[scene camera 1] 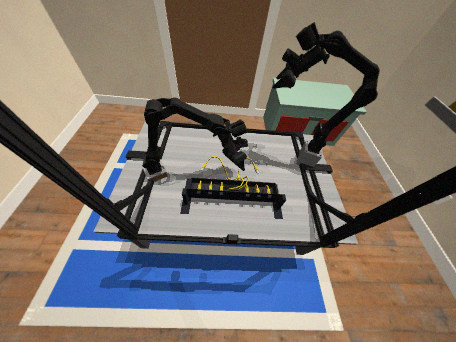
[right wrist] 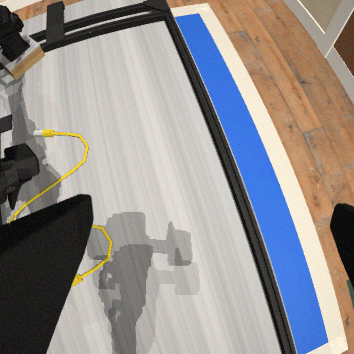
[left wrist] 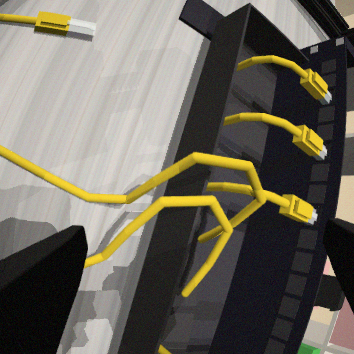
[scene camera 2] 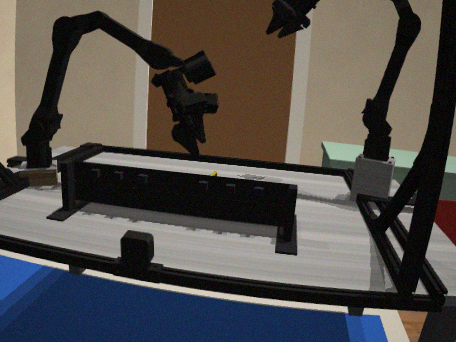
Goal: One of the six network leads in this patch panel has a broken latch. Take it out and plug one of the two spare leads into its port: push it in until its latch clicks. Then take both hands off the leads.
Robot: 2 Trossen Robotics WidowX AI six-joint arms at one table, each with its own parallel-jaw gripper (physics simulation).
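Frame: origin at the left arm's base, x left, y back, z up, level; centimetres.
Seen in the pictures: left gripper, fingertip midpoint: (scene camera 1: 240, 167) (left wrist: 209, 236) (scene camera 2: 200, 150); right gripper, fingertip midpoint: (scene camera 1: 274, 83) (right wrist: 219, 212) (scene camera 2: 272, 35); left arm's base, origin of the base link: (scene camera 1: 153, 168) (right wrist: 15, 49) (scene camera 2: 38, 165); right arm's base, origin of the base link: (scene camera 1: 313, 148) (scene camera 2: 376, 157).
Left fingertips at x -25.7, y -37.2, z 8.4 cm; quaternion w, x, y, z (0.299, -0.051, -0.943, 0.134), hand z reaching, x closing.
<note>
Offsets run from my left fingertips to a thing's middle. "pt": to the spot under its first point.
The black patch panel {dx -7.8, dy +7.9, dz -7.3 cm} (scene camera 1: 234, 195) (scene camera 2: 175, 196) (left wrist: 196, 125) stands across the table with six yellow leads in it, three at each end. In the left wrist view three plugs {pt dx -16.3, dy -6.2, dz -3.6 cm} (left wrist: 315, 85) {pt dx -13.4, dy -1.8, dz -3.6 cm} (left wrist: 309, 142) {pt dx -10.3, dy +2.3, dz -3.2 cm} (left wrist: 299, 208) sit in its row; I cannot tell whose latch is broken. One spare lead's plug {pt dx +17.3, dy +11.6, dz -11.5 cm} (scene camera 1: 204, 165) (left wrist: 52, 22) (right wrist: 47, 133) lies behind the panel at the left, the other's plug {dx +0.3, dy -14.2, dz -11.7 cm} (scene camera 1: 257, 170) (right wrist: 76, 279) at the right. My left gripper (scene camera 1: 242, 167) (scene camera 2: 200, 148) (left wrist: 209, 236) is open and empty above the panel's rear side. My right gripper (scene camera 1: 275, 85) (scene camera 2: 275, 34) (right wrist: 219, 212) is open, empty and high behind the table.
The spare leads' cables cross the panel's rear wall near its middle. A black frame (scene camera 1: 180, 240) (scene camera 2: 220, 282) edges the table, with slanted posts at both front corners. A green cabinet (scene camera 1: 312, 95) stands behind at the right. A blue mat (scene camera 1: 190, 305) lies on the floor.
</note>
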